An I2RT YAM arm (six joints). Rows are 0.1 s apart.
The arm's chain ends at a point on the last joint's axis. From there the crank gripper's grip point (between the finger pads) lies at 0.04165 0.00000 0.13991 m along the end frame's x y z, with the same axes.
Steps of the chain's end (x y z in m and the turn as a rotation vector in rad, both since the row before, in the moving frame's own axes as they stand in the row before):
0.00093, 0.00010, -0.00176, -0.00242, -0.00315, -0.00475
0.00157, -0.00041, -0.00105, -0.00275, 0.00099, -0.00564
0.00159, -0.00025, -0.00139, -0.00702, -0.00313, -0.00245
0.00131, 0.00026, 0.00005, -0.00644, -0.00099, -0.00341
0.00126, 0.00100, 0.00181, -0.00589, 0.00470, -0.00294
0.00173, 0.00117, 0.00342, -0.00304, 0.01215, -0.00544
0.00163, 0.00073, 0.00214, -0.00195, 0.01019, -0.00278
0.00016, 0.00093, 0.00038, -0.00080, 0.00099, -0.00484
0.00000, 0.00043, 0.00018, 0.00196, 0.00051, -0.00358
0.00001, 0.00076, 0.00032, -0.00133, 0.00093, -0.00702
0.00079, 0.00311, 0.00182, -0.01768, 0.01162, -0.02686
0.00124, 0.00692, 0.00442, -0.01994, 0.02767, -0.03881
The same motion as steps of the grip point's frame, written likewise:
0.00049, 0.00024, -0.00163, -0.00242, -0.00315, -0.00475
0.00171, -0.00026, -0.00109, -0.00275, 0.00099, -0.00564
0.00115, 0.00063, -0.00126, -0.00702, -0.00313, -0.00245
0.00117, 0.00102, 0.00009, -0.00644, -0.00099, -0.00341
0.00192, 0.00170, 0.00161, -0.00589, 0.00470, -0.00294
0.00343, 0.00136, 0.00290, -0.00304, 0.01215, -0.00544
0.00305, 0.00088, 0.00171, -0.00195, 0.01019, -0.00278
0.00030, 0.00084, 0.00034, -0.00080, 0.00099, -0.00484
0.00007, 0.00001, 0.00016, 0.00196, 0.00051, -0.00358
0.00014, 0.00065, 0.00028, -0.00133, 0.00093, -0.00702
0.00243, 0.00444, 0.00131, -0.01768, 0.01162, -0.02686
0.00512, 0.00801, 0.00320, -0.01994, 0.02767, -0.03881

